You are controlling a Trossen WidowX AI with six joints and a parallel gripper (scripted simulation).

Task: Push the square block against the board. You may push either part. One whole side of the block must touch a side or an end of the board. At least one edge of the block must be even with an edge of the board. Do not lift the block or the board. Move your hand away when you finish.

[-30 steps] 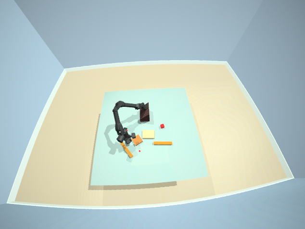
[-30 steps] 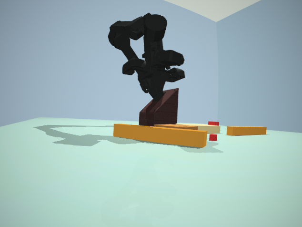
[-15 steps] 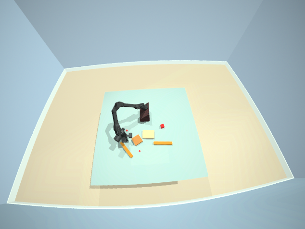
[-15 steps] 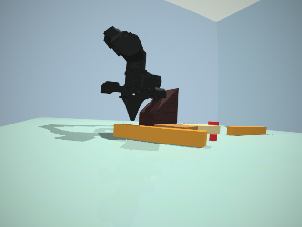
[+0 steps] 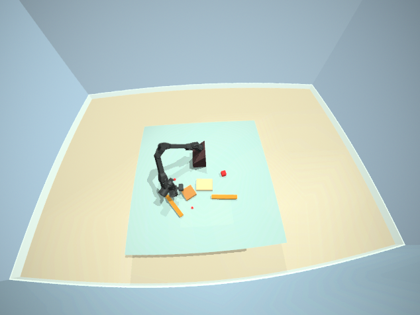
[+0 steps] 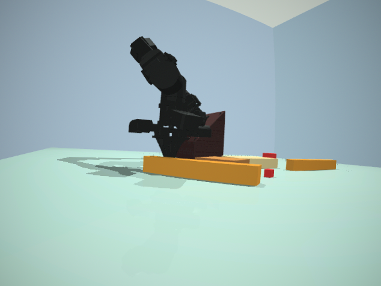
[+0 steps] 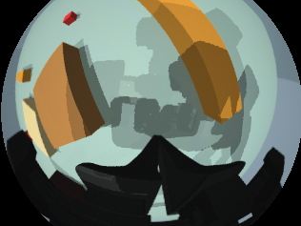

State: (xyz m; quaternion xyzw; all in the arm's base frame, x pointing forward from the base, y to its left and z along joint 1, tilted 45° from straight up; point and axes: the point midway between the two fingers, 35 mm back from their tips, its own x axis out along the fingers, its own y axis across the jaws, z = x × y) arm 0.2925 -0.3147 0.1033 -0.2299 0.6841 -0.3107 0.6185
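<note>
The orange square block is 4 cm ahead of my gripper tip, 13 cm to the left of it and 1 cm above it. From my gripper tip the other things lie so: red cube (8 cm behind, 47 cm to the left, 2 cm above); then cream square block (1 cm behind, 27 cm to the left, 1 cm above).
</note>
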